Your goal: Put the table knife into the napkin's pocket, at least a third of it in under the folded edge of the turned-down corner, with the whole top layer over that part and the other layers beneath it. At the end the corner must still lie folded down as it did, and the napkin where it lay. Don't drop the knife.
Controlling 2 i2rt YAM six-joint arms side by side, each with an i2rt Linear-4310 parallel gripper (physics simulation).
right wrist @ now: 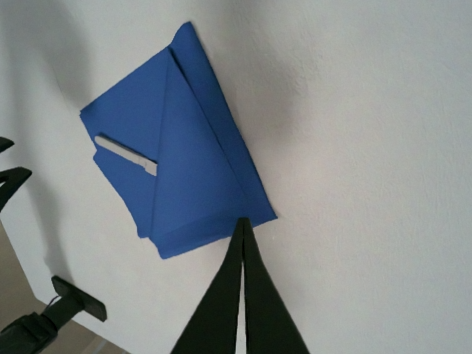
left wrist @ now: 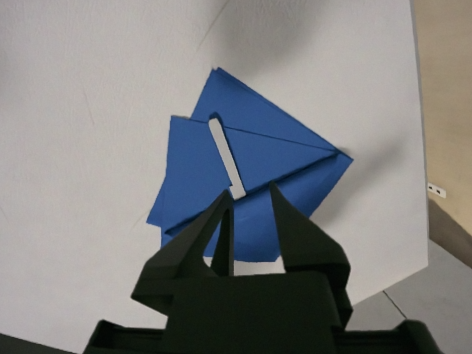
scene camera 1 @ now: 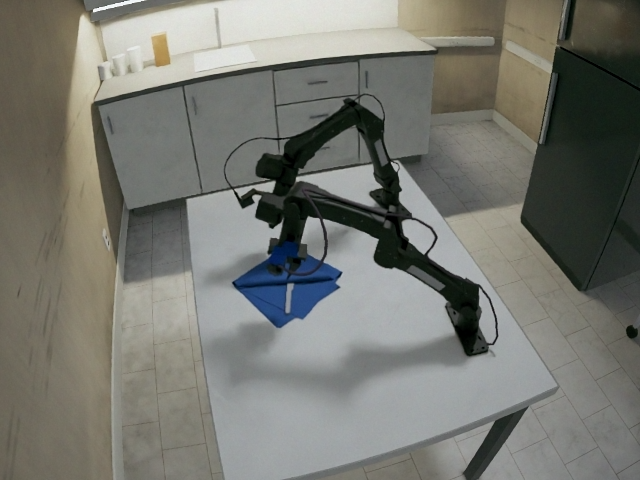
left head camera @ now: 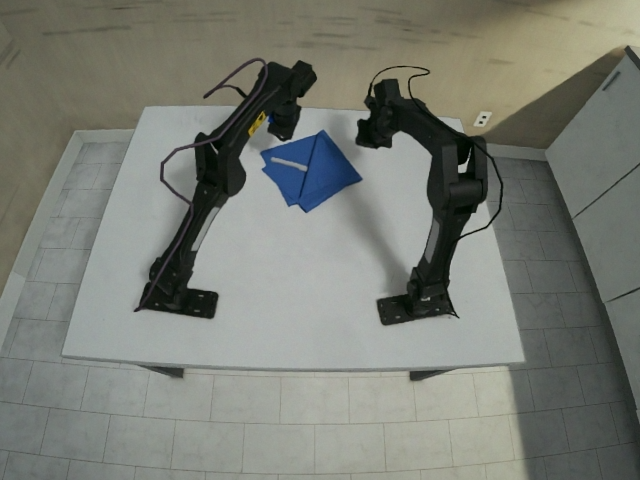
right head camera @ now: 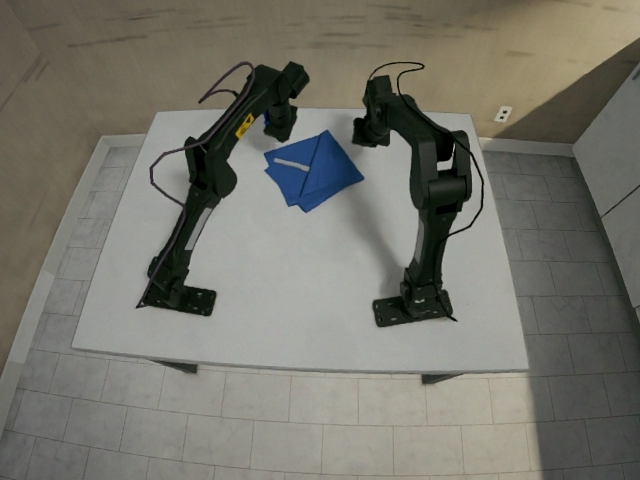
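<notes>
The blue napkin (left head camera: pixel 330 170) (right head camera: pixel 333 170) (scene camera 1: pixel 263 297) (left wrist: pixel 195 165) (right wrist: pixel 195 175) lies near the table's back edge with its corner turned down. The pale knife (left head camera: pixel 288 164) (right head camera: pixel 291 164) (scene camera 1: pixel 288 297) (left wrist: pixel 227 157) (right wrist: pixel 122 151) lies on it, its wider end meeting the folded edge; any length under the fold is hidden. My left gripper (scene camera 1: pixel 283 268) (left wrist: pixel 250 190) (right wrist: pixel 18 155) is partly open and empty, raised above the table and apart from the knife. My right gripper (right wrist: pixel 243 222) is shut and empty, raised to the right of the napkin in the head views; my left arm largely hides it in scene camera 1.
The white table (left head camera: pixel 289 289) (right head camera: pixel 289 289) (scene camera 1: pixel 392 403) carries both arm bases. Its back edge runs close behind the napkin, near the wall. The two wrists stand on either side of the napkin in the head views, with looping cables. Kitchen cabinets (scene camera 1: pixel 232 129) stand beyond the table.
</notes>
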